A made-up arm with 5 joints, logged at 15 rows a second.
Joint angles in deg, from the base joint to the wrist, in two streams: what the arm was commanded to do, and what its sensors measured. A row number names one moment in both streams.
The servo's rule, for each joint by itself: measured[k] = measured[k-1] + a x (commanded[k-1-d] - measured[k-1]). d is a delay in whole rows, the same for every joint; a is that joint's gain. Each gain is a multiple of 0.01, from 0.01 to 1. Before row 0 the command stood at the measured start. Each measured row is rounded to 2 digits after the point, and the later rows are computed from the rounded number. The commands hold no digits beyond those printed.
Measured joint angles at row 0: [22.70, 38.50, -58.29, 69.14, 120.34]
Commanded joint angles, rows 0 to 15: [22.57, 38.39, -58.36, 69.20, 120.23]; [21.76, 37.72, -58.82, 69.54, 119.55]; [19.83, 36.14, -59.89, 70.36, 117.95]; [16.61, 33.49, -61.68, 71.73, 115.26]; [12.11, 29.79, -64.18, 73.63, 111.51]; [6.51, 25.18, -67.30, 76.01, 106.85]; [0.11, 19.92, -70.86, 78.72, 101.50]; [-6.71, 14.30, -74.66, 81.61, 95.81]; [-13.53, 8.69, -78.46, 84.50, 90.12]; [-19.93, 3.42, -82.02, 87.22, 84.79]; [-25.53, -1.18, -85.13, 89.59, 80.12]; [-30.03, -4.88, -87.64, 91.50, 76.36]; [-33.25, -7.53, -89.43, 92.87, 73.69]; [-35.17, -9.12, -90.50, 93.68, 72.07]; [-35.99, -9.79, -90.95, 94.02, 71.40]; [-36.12, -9.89, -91.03, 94.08, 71.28]
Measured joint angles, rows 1 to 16: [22.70, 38.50, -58.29, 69.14, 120.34]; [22.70, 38.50, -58.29, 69.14, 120.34]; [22.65, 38.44, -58.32, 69.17, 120.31]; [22.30, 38.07, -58.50, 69.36, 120.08]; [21.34, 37.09, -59.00, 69.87, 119.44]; [19.50, 35.25, -59.96, 70.82, 118.19]; [16.62, 32.47, -61.48, 72.25, 116.19]; [12.68, 28.75, -63.58, 74.17, 113.39]; [7.78, 24.25, -66.20, 76.49, 109.82]; [2.13, 19.18, -69.25, 79.10, 105.62]; [-3.98, 13.83, -72.57, 81.85, 100.97]; [-10.20, 8.52, -75.97, 84.59, 96.12]; [-16.18, 3.57, -79.27, 87.14, 91.32]; [-21.58, -0.74, -82.28, 89.36, 86.83]; [-26.13, -4.20, -84.85, 91.15, 82.89]; [-29.66, -6.71, -86.88, 92.44, 79.64]
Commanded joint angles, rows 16 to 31: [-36.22, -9.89, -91.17, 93.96, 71.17]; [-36.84, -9.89, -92.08, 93.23, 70.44]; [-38.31, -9.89, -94.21, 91.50, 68.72]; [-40.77, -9.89, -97.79, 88.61, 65.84]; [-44.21, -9.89, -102.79, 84.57, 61.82]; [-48.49, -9.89, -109.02, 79.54, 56.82]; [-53.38, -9.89, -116.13, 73.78, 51.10]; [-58.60, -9.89, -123.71, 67.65, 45.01]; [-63.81, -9.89, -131.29, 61.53, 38.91]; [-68.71, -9.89, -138.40, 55.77, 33.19]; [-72.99, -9.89, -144.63, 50.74, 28.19]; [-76.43, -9.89, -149.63, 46.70, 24.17]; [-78.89, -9.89, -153.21, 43.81, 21.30]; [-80.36, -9.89, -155.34, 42.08, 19.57]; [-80.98, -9.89, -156.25, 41.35, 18.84]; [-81.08, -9.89, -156.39, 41.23, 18.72]
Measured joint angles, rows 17 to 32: [-32.13, -8.28, -88.35, 93.25, 77.17]; [-33.69, -9.10, -89.31, 93.67, 75.40]; [-34.68, -9.50, -89.98, 93.82, 74.13]; [-35.52, -9.70, -90.74, 93.52, 73.02]; [-36.61, -9.80, -91.99, 92.49, 71.73]; [-38.23, -9.85, -94.08, 90.51, 69.96]; [-40.56, -9.87, -97.22, 87.48, 67.52]; [-43.65, -9.88, -101.47, 83.43, 64.31]; [-47.44, -9.89, -106.75, 78.51, 60.35]; [-51.79, -9.89, -112.86, 72.97, 55.75]; [-56.48, -9.89, -119.49, 67.14, 50.70]; [-61.25, -9.89, -126.30, 61.34, 45.45]; [-65.83, -9.89, -132.90, 55.93, 40.27]; [-69.96, -9.89, -138.92, 51.22, 35.44]; [-73.44, -9.89, -144.06, 47.44, 31.20]; [-76.14, -9.89, -148.12, 44.71, 27.71]
